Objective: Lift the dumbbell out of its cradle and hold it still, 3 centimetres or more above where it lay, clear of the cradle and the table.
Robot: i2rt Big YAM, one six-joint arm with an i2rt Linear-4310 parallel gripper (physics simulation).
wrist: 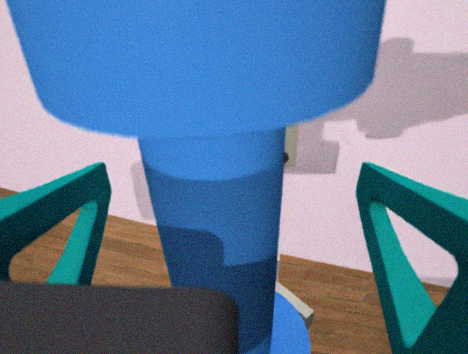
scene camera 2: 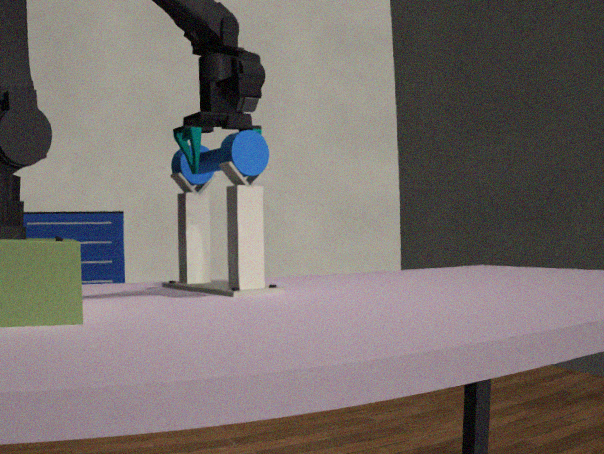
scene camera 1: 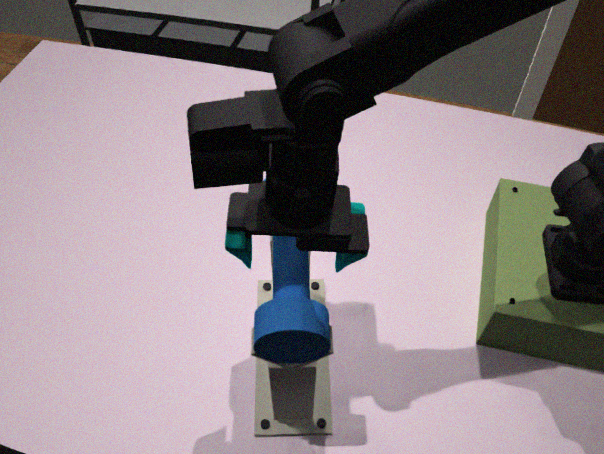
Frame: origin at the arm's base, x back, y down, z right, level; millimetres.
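Seen in the pictures: gripper, between the fingertips: [wrist: 233, 176] [scene camera 2: 219, 173] [scene camera 1: 293, 265]; arm's base, origin of its link: [scene camera 1: 576, 266].
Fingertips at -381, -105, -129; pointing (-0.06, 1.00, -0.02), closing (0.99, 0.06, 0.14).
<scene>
Offsets run from my fingertips to a thing's top centre, as dx, dy, dz. Level surfaces: height alone.
The blue dumbbell @(-1, -62, -13) [scene camera 1: 291, 320] [scene camera 2: 246, 153] [wrist: 210, 65] lies level in the V-shaped holders of the off-white cradle @(-1, -9, -13) [scene camera 1: 263, 400] [scene camera 2: 247, 235] [wrist: 292, 145], one weight on each post. My gripper [scene camera 1: 293, 268] [scene camera 2: 222, 164] [wrist: 233, 176] is open and empty, pointing down over the handle. Its teal fingers stand apart on either side of the handle, with gaps on both sides in the wrist view. In scene camera 2 the visible fingertip is at about handle height; the other is hidden behind the near weight. The gripper body hides the far weight in scene camera 1.
The cradle's bolted base plate stands on the pale pink table @(dy +199) [scene camera 1: 125, 250] [scene camera 2: 350, 320]. A green block [scene camera 1: 487, 270] [scene camera 2: 40, 282] carrying the arm's base stands to the right in scene camera 1. A blue panel [scene camera 2: 102, 250] shows behind the table, and a black frame [scene camera 1: 175, 42] beyond its far edge.
</scene>
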